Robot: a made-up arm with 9 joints. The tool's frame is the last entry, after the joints. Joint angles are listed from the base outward. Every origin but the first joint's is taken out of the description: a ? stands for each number. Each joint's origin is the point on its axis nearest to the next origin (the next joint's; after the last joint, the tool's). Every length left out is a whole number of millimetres.
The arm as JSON. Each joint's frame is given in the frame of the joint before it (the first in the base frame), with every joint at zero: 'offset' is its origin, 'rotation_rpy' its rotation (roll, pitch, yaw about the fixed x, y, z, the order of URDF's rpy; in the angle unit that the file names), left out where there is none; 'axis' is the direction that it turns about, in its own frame. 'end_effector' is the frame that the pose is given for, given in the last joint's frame.
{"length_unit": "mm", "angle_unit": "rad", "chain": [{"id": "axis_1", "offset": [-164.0, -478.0, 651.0], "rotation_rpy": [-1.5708, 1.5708, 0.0], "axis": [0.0, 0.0, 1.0]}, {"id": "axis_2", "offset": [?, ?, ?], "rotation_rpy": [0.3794, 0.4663, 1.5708], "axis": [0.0, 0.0, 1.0]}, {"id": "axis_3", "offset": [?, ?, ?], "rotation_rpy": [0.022, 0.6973, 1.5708], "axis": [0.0, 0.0, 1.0]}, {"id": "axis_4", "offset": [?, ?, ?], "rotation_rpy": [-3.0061, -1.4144, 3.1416], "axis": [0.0, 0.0, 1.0]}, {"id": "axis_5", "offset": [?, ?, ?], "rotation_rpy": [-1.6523, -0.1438, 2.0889], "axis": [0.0, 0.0, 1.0]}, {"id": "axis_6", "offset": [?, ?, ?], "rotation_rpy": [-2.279, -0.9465, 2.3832], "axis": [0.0, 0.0, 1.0]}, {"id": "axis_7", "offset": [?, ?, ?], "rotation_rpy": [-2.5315, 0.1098, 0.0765], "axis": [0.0, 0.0, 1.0]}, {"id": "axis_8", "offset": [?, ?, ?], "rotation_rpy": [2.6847, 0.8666, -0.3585], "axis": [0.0, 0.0, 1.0]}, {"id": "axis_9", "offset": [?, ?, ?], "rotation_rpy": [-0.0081, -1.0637, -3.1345], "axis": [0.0, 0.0, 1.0]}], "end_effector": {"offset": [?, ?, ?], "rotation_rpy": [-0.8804, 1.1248, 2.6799]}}
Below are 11 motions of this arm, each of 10 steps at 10 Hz.
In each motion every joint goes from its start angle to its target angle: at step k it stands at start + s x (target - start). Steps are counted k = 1, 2, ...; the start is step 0. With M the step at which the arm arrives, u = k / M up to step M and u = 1 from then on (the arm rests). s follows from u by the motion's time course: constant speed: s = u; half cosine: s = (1 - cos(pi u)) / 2; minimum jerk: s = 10 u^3 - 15 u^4 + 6 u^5.
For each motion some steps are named. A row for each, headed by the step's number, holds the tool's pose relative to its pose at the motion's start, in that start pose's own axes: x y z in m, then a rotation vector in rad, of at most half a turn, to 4 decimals.
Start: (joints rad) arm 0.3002 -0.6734 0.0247 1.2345 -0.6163 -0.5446 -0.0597 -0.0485 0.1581
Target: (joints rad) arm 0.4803 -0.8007 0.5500 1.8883 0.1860 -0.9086 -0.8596 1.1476 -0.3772
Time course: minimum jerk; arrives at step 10
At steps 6, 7, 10:
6: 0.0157 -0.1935 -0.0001 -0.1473 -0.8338 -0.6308
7: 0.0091 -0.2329 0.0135 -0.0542 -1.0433 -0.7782
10: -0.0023 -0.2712 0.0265 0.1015 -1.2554 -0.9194

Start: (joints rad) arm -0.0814 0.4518 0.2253 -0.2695 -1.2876 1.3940 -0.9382 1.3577 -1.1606
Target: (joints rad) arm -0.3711 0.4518 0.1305 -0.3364 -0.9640 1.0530 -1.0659 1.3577 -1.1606
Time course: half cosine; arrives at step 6
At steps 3, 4, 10:
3: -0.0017 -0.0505 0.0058 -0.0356 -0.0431 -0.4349
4: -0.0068 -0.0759 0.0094 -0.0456 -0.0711 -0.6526
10: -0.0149 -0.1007 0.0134 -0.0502 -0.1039 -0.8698

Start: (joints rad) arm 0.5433 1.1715 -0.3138 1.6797 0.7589 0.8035 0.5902 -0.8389 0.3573
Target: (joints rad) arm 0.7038 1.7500 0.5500 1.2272 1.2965 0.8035 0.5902 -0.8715 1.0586
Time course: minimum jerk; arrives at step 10
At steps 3, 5, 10:
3: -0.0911 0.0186 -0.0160 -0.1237 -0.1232 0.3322
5: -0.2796 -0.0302 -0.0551 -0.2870 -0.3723 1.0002
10: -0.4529 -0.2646 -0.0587 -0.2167 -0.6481 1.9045

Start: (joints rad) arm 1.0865 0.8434 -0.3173 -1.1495 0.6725 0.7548 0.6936 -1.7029 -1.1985
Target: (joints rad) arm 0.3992 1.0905 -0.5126 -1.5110 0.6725 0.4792 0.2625 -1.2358 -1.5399
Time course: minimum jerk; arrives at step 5
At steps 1, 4, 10:
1: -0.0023 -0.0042 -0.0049 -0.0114 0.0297 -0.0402
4: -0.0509 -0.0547 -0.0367 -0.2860 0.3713 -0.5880
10: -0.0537 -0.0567 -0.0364 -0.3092 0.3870 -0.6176

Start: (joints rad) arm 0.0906 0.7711 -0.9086 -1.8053 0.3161 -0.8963 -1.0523 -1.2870 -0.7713
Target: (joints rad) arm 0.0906 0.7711 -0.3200 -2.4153 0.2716 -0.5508 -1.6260 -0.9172 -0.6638
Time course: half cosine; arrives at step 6
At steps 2, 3, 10:
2: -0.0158 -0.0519 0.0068 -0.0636 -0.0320 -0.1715
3: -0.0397 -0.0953 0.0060 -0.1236 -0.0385 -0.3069
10: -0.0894 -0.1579 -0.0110 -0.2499 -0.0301 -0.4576

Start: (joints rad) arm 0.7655 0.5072 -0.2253 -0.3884 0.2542 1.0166 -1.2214 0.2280 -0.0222
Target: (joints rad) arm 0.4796 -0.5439 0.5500 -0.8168 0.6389 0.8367 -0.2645 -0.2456 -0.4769
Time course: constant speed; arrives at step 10
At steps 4, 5, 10:
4: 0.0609 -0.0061 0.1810 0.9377 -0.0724 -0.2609
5: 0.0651 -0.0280 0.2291 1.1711 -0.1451 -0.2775
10: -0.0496 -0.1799 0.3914 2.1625 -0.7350 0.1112

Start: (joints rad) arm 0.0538 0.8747 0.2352 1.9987 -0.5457 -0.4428 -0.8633 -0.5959 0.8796
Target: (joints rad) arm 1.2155 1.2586 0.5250 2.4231 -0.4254 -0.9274 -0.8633 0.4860 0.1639
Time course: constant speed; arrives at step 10
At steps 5, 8, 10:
5: -0.0434 -0.0820 -0.0003 -0.2257 -0.3774 -0.7903
8: -0.1207 -0.1126 0.0036 0.0099 -0.7489 -1.2337
10: -0.1801 -0.1199 -0.0204 0.3169 -1.0295 -1.4244

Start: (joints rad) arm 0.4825 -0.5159 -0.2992 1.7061 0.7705 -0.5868 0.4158 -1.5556 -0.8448
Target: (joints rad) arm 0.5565 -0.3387 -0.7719 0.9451 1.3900 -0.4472 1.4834 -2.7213 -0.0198
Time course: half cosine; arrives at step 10
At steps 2, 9, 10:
2: -0.0083 0.0582 -0.0020 0.1274 0.0062 0.1745
9: -0.3386 0.2870 0.2695 1.5170 -0.6440 1.5852
10: -0.3482 0.2812 0.2784 1.5688 -0.6758 1.6020

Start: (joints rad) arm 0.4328 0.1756 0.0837 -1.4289 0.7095 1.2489 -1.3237 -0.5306 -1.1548
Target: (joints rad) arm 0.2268 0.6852 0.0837 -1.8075 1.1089 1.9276 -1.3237 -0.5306 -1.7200
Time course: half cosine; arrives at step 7
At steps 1, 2, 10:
1: -0.0001 -0.0033 -0.0017 0.0056 0.0097 -0.0098
2: -0.0005 -0.0129 -0.0061 0.0219 0.0364 -0.0418
10: -0.0105 -0.0762 -0.0176 0.1388 0.1687 -0.3600

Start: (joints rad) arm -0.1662 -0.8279 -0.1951 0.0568 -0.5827 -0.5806 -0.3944 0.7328 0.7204
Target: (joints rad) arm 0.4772 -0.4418 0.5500 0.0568 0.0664 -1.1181 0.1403 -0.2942 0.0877
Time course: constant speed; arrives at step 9
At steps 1, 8, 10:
1: 0.0088 0.0225 0.0115 0.1596 0.0476 -0.0016
8: 0.0870 0.0640 0.0264 1.3296 0.3638 -0.1897
10: 0.0990 0.0487 0.0192 1.5042 0.3993 -0.2537

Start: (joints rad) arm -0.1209 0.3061 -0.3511 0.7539 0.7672 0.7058 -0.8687 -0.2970 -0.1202
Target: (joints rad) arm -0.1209 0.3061 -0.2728 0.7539 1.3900 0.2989 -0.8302 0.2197 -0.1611
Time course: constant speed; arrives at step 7
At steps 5, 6, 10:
5: 0.0635 -0.0507 0.0566 0.0888 -0.3219 -0.6184
6: 0.0667 -0.0626 0.0690 0.1315 -0.3740 -0.7352
10: 0.0670 -0.0743 0.0805 0.1827 -0.4213 -0.8483

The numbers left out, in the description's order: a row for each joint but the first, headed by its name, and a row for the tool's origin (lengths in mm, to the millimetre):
axis_2: 115.0 -56.0 0.0
axis_3: 14.0 27.0 0.0
axis_4: 44.0 72.0 0.0
axis_5: -84.0 49.0 0.0
axis_6: -44.0 2.0 0.0
axis_7: 73.0 70.0 0.0
axis_8: -104.0 -126.0 0.0
axis_9: -133.0 -27.0 0.0
tool: 20.0 -23.0 0.0

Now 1 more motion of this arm.
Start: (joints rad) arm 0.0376 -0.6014 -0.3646 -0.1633 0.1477 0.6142 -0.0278 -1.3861 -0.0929
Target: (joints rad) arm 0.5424 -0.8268 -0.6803 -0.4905 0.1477 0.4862 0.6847 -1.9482 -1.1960
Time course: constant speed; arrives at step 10
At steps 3, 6, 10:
3: 0.0249 0.0907 0.0978 0.6846 -0.0727 0.0841
6: 0.0244 0.1449 0.2143 1.3100 -0.0891 0.3170
10: -0.0124 0.1682 0.3595 1.9668 0.0182 0.8717

